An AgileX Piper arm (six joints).
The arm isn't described. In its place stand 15 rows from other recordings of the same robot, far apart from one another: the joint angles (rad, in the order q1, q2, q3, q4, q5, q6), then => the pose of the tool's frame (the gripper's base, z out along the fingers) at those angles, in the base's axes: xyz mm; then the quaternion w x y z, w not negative.
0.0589, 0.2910, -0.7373, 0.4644, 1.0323, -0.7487 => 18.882 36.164 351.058 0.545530 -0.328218 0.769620 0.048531
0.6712, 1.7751, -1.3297, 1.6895, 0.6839, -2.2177 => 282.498 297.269 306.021 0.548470 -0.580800 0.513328 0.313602
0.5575, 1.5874, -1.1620, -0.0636, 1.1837, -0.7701 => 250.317 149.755 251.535 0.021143 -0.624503 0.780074 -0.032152
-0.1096, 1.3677, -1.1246, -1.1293, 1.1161, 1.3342 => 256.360 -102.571 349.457 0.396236 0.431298 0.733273 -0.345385
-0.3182, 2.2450, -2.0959, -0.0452, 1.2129, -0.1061 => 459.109 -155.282 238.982 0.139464 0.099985 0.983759 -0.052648
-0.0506, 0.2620, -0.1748, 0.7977, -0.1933, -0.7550 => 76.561 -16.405 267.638 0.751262 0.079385 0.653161 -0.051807
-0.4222, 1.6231, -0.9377, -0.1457, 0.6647, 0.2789 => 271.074 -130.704 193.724 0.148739 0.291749 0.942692 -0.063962
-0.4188, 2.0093, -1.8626, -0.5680, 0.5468, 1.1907 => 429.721 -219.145 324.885 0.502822 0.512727 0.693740 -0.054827
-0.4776, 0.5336, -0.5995, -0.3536, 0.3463, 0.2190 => 92.756 -60.050 344.273 0.600979 0.174994 0.744982 -0.230658
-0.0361, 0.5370, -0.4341, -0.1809, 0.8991, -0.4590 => 83.173 -15.828 247.743 0.290215 -0.227636 0.915432 -0.161065
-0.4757, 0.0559, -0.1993, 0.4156, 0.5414, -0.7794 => 48.685 -3.782 232.106 0.578237 -0.040296 0.793682 -0.184626
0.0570, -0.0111, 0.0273, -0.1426, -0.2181, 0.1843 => 52.738 5.812 223.941 0.799342 -0.015898 0.598578 0.050034
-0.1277, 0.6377, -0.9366, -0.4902, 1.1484, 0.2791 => 76.590 -49.232 383.160 0.398829 0.175856 0.874423 -0.213061
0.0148, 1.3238, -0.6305, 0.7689, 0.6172, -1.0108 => 225.872 39.969 208.114 0.268172 -0.218157 0.924994 0.157728
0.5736, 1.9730, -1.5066, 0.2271, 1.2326, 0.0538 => 312.256 224.747 206.475 0.052111 0.216835 -0.970212 -0.094632
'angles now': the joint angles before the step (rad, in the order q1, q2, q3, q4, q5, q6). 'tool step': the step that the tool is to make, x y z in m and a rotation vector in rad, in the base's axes. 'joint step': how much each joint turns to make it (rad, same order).
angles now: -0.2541 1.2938 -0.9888 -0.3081 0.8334 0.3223
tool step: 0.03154 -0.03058 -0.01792 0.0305 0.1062 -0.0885
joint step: -0.0707 0.1832 -0.1190 0.0010 0.0494 0.0036
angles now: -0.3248 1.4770 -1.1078 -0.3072 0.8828 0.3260
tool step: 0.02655 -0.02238 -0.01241 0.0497 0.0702 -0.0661
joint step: -0.0420 0.1472 -0.1296 0.0312 0.0673 -0.0038
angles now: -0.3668 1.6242 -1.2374 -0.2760 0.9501 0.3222
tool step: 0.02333 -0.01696 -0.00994 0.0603 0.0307 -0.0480
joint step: -0.0301 0.1197 -0.1224 0.0541 0.0531 -0.0112
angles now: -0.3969 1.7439 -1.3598 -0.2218 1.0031 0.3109
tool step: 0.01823 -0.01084 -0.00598 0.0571 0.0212 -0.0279
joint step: -0.0172 0.0904 -0.1090 0.0537 0.0590 -0.0163
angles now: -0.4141 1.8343 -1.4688 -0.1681 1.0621 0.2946
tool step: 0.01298 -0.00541 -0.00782 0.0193 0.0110 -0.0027
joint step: -0.0022 0.0605 -0.0601 0.0161 0.0167 -0.0068
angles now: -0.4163 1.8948 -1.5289 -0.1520 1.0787 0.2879
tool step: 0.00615 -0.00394 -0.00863 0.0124 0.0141 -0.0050
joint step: -0.0040 0.0376 -0.0243 0.0063 0.0045 -0.0014
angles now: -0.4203 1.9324 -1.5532 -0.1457 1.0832 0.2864
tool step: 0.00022 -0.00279 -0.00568 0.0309 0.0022 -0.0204
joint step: -0.0118 0.0143 -0.0014 0.0286 0.0019 0.0000
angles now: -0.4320 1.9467 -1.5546 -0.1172 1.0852 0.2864
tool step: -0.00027 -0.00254 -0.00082 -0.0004 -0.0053 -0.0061
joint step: -0.0064 0.0023 0.0000 0.0017 -0.0073 0.0000
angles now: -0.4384 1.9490 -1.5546 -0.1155 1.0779 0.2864
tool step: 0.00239 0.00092 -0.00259 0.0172 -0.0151 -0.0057
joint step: 0.0000 0.0065 0.0000 0.0226 -0.0129 0.0000
